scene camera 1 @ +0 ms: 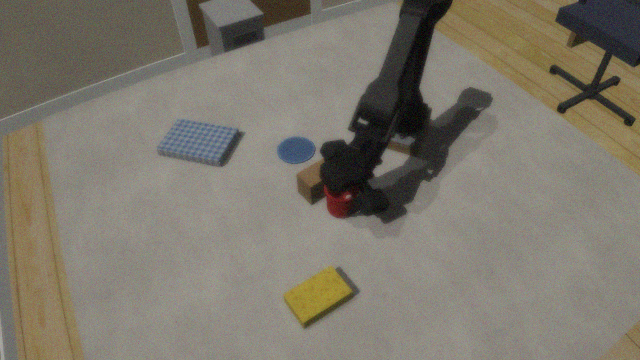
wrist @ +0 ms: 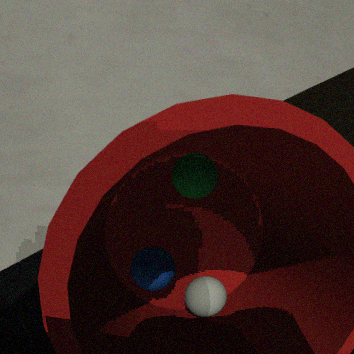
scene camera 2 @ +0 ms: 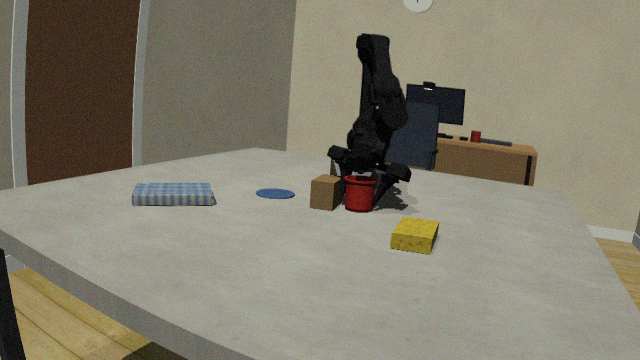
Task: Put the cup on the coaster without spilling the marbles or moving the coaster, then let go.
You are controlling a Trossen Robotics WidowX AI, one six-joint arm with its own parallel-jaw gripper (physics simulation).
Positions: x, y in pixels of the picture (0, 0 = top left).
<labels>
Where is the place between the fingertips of my gripper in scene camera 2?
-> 357, 200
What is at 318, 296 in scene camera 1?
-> A yellow sponge.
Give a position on a red cup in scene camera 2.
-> At 360, 190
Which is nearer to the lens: the blue round coaster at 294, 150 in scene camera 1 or the brown block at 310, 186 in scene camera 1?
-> The brown block.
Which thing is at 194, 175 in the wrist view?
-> A green marble.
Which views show the blue marble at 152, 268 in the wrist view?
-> The wrist view only.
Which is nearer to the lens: the brown block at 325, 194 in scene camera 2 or the yellow sponge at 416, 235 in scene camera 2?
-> The yellow sponge.
</labels>
